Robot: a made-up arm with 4 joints.
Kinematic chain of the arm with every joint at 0, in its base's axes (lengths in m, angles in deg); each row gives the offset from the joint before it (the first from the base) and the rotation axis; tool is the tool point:
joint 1: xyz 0 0 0.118 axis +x
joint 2: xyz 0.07 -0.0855 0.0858 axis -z
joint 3: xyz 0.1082 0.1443 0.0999 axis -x
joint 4: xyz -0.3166 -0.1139 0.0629 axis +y
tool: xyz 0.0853 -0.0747 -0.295
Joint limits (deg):
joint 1: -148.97..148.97
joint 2: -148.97..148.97
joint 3: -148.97..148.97
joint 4: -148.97..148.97
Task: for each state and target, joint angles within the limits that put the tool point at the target. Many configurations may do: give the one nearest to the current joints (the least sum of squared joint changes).
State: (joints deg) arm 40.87 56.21 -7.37 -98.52
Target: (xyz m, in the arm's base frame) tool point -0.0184 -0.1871 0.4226
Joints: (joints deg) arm 2.25 72.86 -22.20 -103.15
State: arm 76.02 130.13 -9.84 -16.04
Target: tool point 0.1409 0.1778 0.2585
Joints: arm 57.47 102.63 -11.24 35.02
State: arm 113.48 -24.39 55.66 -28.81
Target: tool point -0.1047 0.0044 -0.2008
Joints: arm 123.85 -5.65 50.07 13.02
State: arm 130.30 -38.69 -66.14 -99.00
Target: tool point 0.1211 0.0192 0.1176
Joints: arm 131.80 -45.27 -94.64 -89.45
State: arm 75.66 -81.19 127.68 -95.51
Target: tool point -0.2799 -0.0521 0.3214
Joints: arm 61.98 -64.08 141.62 -101.58
